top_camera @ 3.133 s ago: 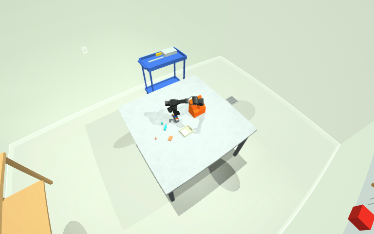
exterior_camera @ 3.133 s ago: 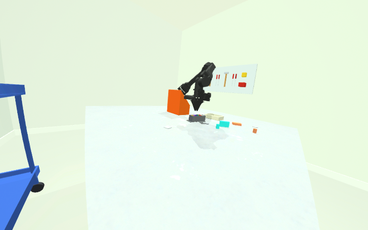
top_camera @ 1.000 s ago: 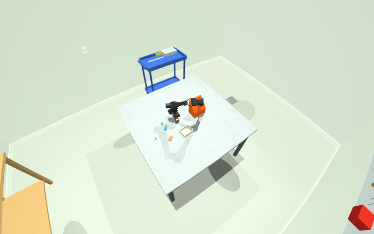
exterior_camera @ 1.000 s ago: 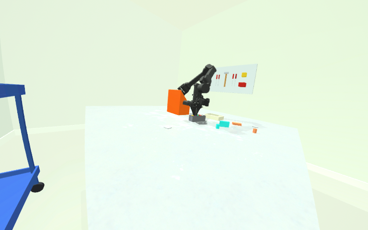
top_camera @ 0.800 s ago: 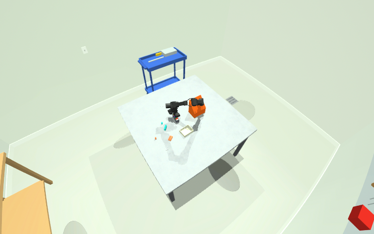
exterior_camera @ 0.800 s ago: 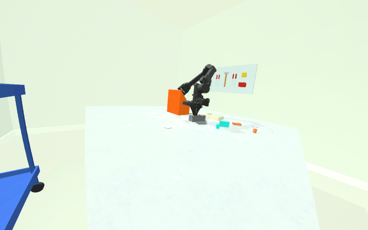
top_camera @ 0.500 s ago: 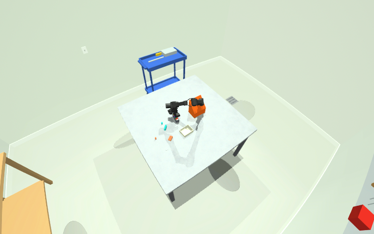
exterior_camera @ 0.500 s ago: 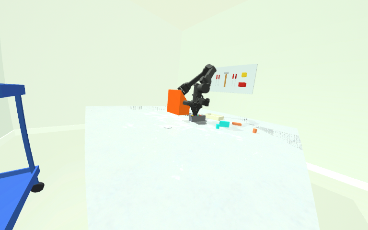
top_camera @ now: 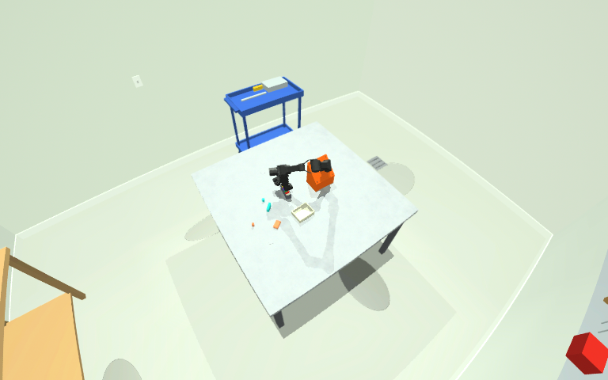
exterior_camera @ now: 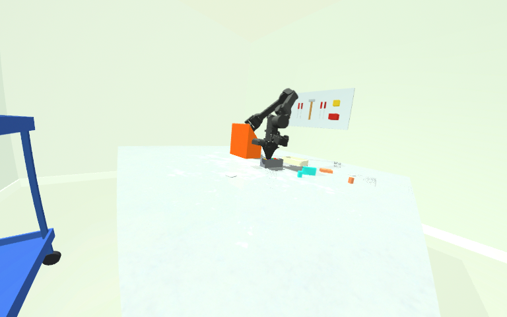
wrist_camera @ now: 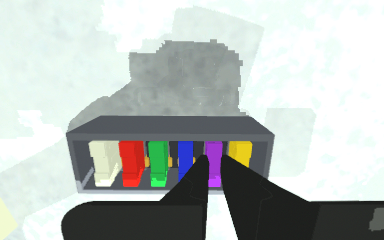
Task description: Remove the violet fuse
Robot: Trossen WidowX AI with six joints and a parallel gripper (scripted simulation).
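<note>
Now: the cream tray 10 mm behind my gripper tip, 250 mm to the left of it and 30 mm below it.
</note>
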